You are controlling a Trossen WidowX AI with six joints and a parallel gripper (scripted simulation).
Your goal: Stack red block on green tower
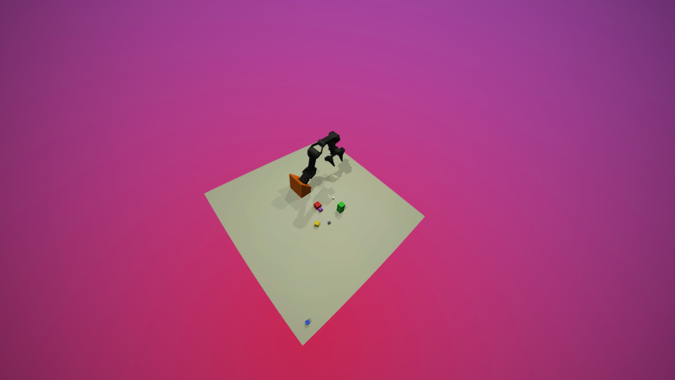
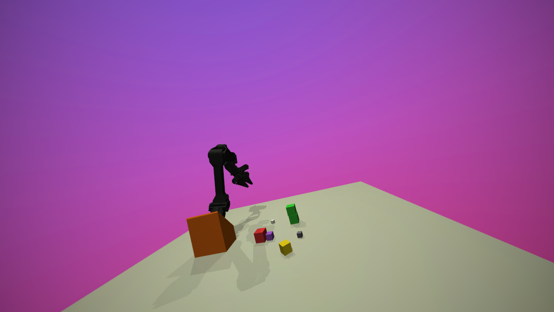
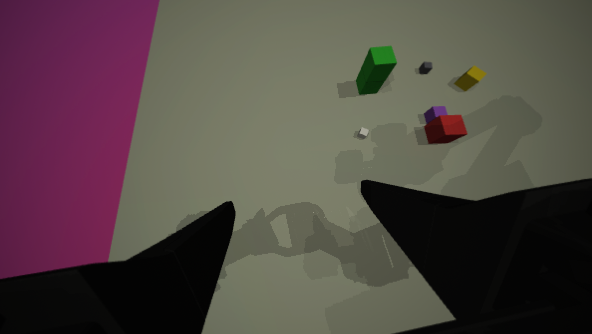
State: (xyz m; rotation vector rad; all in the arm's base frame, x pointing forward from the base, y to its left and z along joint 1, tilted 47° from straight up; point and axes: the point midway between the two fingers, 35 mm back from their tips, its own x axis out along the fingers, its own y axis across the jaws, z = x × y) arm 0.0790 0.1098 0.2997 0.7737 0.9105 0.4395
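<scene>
Right now the red block is 310 mm to the right of my gripper tip, 190 mm below it and 110 mm ahead of it. From my gripper tip the other things lie so: small dark grey cube (340 mm to the right, 280 mm ahead, 200 mm below); tiny white cube (200 mm below, 160 mm to the right, 130 mm ahead); small purple cube (320 mm to the right, 190 mm below, 150 mm ahead).
</scene>
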